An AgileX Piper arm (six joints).
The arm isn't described. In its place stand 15 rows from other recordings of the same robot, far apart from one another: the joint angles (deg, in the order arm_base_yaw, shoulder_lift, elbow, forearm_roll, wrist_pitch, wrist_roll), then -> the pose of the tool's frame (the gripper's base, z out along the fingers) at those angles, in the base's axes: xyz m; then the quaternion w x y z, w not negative.
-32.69 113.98 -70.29 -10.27 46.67 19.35 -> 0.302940 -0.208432 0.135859 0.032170 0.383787 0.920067 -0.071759
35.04 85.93 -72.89 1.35 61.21 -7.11 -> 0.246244 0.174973 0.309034 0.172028 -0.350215 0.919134 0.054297
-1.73 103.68 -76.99 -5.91 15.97 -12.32 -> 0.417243 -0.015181 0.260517 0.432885 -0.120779 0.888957 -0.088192
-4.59 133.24 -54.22 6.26 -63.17 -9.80 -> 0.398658 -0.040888 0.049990 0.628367 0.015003 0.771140 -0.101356
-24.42 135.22 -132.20 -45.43 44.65 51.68 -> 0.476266 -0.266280 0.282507 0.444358 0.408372 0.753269 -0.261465
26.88 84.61 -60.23 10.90 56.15 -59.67 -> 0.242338 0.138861 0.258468 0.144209 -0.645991 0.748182 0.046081
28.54 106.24 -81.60 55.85 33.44 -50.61 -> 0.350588 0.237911 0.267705 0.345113 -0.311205 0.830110 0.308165
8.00 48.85 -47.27 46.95 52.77 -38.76 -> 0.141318 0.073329 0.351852 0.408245 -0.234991 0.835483 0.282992
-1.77 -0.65 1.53 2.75 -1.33 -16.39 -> 0.056263 -0.001840 0.206972 0.733163 -0.069154 0.669159 -0.099576
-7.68 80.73 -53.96 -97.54 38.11 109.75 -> 0.292706 -0.095652 0.315621 0.575716 0.309789 0.715794 -0.245401
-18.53 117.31 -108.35 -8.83 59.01 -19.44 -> 0.429468 -0.156578 0.280666 0.196416 -0.030816 0.969217 -0.145224
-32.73 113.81 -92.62 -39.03 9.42 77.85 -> 0.398090 -0.267013 0.280811 0.548854 0.513482 0.659505 -0.012211
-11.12 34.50 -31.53 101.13 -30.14 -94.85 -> 0.107053 -0.066733 0.339584 0.651830 0.288338 0.670824 -0.204877
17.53 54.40 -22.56 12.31 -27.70 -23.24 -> 0.185050 0.048995 0.281980 0.709012 -0.147316 0.689632 -0.002670
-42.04 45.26 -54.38 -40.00 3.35 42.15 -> 0.113242 -0.106709 0.451456 0.724134 0.251549 0.580251 -0.275066
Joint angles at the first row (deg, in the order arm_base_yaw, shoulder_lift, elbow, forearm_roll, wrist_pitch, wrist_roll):
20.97 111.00 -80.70 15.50 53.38 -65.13
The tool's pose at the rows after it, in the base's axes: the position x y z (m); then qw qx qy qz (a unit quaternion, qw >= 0):
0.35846 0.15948 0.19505 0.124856 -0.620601 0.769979 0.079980
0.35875 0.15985 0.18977 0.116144 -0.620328 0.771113 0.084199
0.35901 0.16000 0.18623 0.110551 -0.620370 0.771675 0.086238
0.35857 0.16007 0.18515 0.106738 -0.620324 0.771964 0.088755
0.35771 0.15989 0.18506 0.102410 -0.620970 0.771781 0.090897
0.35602 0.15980 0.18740 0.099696 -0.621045 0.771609 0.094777
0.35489 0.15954 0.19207 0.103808 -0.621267 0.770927 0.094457
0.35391 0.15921 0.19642 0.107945 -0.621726 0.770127 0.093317
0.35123 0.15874 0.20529 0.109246 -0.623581 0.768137 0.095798
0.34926 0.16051 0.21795 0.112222 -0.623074 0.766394 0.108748
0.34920 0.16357 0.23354 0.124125 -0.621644 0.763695 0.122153
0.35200 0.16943 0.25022 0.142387 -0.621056 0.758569 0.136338
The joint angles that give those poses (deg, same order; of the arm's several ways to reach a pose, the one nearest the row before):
20.97 111.53 -80.70 16.20 54.24 -65.13
20.97 112.30 -80.70 16.32 54.60 -65.13
20.97 112.81 -80.70 16.32 54.78 -65.13
20.97 112.96 -80.70 16.43 55.14 -65.13
20.97 112.96 -80.70 16.43 55.70 -65.13
20.97 112.61 -80.70 16.67 56.51 -65.13
20.97 111.92 -80.70 16.76 56.74 -65.13
20.97 111.28 -80.70 16.76 56.89 -65.13
20.97 110.16 -81.06 16.89 58.33 -65.13
20.97 109.22 -82.49 18.21 60.93 -65.13
20.97 108.40 -84.66 19.97 63.21 -65.13
21.15 108.27 -87.98 22.06 65.25 -65.13

